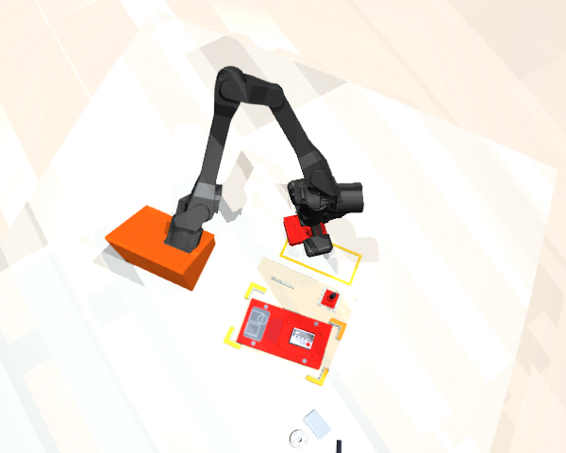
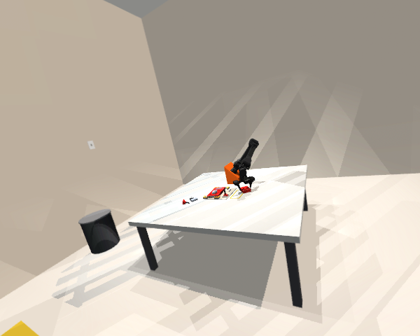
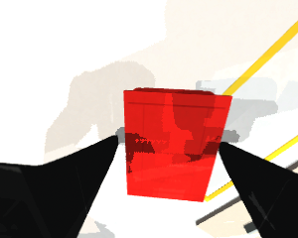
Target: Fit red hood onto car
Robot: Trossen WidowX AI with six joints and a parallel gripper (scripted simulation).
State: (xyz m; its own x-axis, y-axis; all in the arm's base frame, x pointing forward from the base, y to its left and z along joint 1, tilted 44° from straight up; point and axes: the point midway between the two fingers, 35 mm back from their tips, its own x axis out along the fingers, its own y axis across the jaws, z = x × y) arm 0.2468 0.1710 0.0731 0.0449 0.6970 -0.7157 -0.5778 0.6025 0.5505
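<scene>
Now: the grey engine block 26 cm to the right of my gripper tip, 8 cm ahead of it and 1 cm above it. Also, from my gripper tip: red hood (1 cm above).
</scene>
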